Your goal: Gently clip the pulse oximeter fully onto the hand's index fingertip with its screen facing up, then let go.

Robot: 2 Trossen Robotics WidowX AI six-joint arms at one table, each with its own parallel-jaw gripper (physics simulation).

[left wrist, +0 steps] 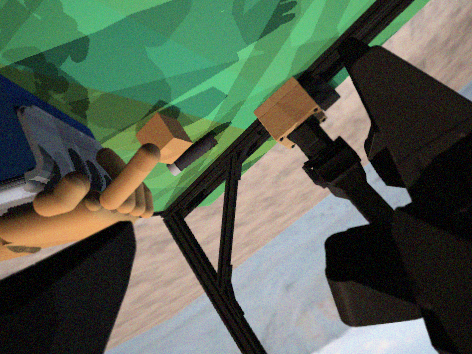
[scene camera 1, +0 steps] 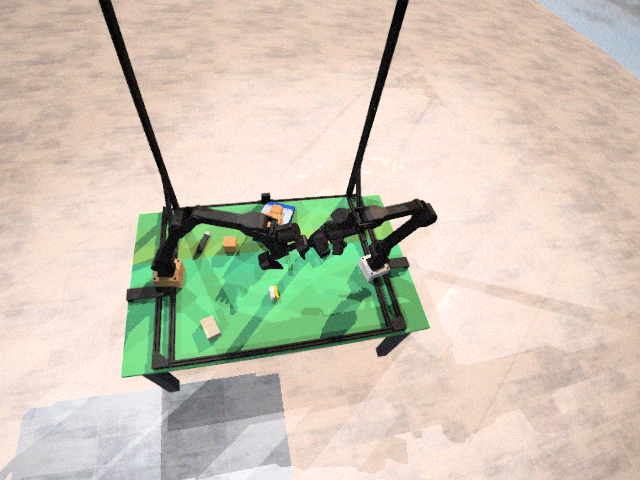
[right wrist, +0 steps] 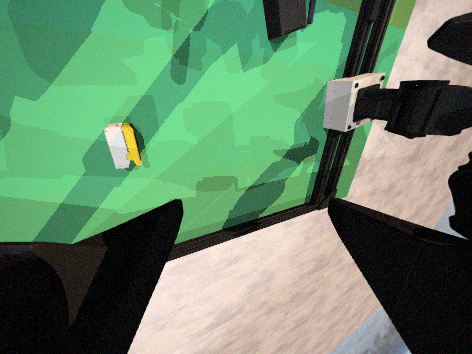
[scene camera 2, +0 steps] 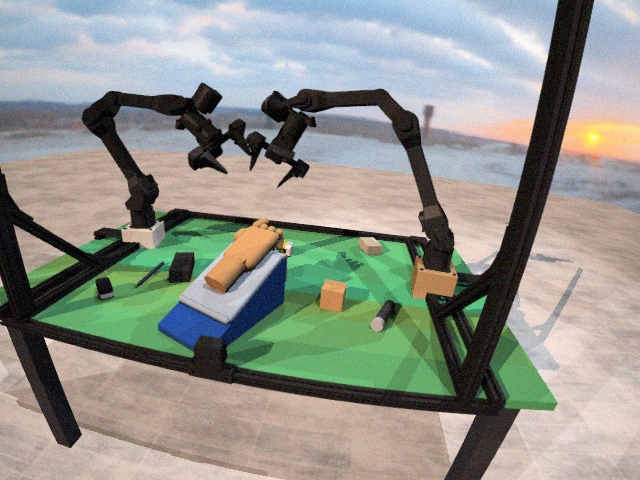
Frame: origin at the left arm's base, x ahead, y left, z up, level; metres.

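Seen in the pictures: left gripper, fingertip midpoint: point(left wrist: 264, 227) point(scene camera 1: 306, 241) point(right wrist: 447, 108) point(scene camera 2: 239, 163); right gripper, fingertip midpoint: point(left wrist: 351, 46) point(scene camera 1: 293, 263) point(right wrist: 255, 205) point(scene camera 2: 263, 178); left arm's base, link origin: point(scene camera 1: 375, 263) point(right wrist: 365, 103) point(scene camera 2: 143, 225); right arm's base, link origin: point(left wrist: 303, 129) point(scene camera 1: 166, 269) point(scene camera 2: 436, 265).
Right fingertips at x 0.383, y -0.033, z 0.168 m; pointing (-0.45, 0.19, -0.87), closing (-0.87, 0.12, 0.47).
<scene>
Offsets run from my right fingertips to a thing's top centre. "*": to the spot under its first point.
The pulse oximeter @[0.076 m ahead, 0.003 m right, 0.196 m down] point(scene camera 1: 273, 293) point(scene camera 2: 288, 248) point(right wrist: 122, 146), white with a yellow side, lies on the green table, apart from the hand. The tan hand point(scene camera 1: 276, 210) point(scene camera 2: 253, 245) point(left wrist: 55, 225) rests on a grey-topped blue wedge @[* 0.045 m ahead, 0.323 m right, 0.165 m down] point(scene camera 2: 273, 286); one finger stretches out past the curled ones in the left wrist view. My right gripper point(scene camera 1: 293, 261) point(scene camera 2: 265, 177) point(right wrist: 255, 205) is open and empty, high above the table. My left gripper point(scene camera 2: 237, 162) point(left wrist: 264, 227) is also open and empty, high up close beside it. The oximeter's screen cannot be made out.
An orange block @[0.182 m ahead, 0.291 m right, 0.177 m down] point(scene camera 1: 230, 244) point(scene camera 2: 332, 295) point(left wrist: 160, 135) and a dark cylinder @[0.288 m ahead, 0.351 m right, 0.200 m down] point(scene camera 1: 204, 241) point(scene camera 2: 383, 315) point(left wrist: 195, 152) lie beside the wedge. A cream block @[0.354 m ahead, 0.050 m left, 0.197 m down] point(scene camera 1: 210, 327) point(scene camera 2: 370, 245), a black box @[0.200 m back, 0.159 m right, 0.192 m down] point(scene camera 2: 181, 267) point(right wrist: 286, 19), a pen @[0.280 m back, 0.186 m right, 0.218 m down] point(scene camera 2: 149, 274) and a small black item @[0.350 m back, 0.286 m right, 0.195 m down] point(scene camera 2: 104, 287) also lie on the table.
</scene>
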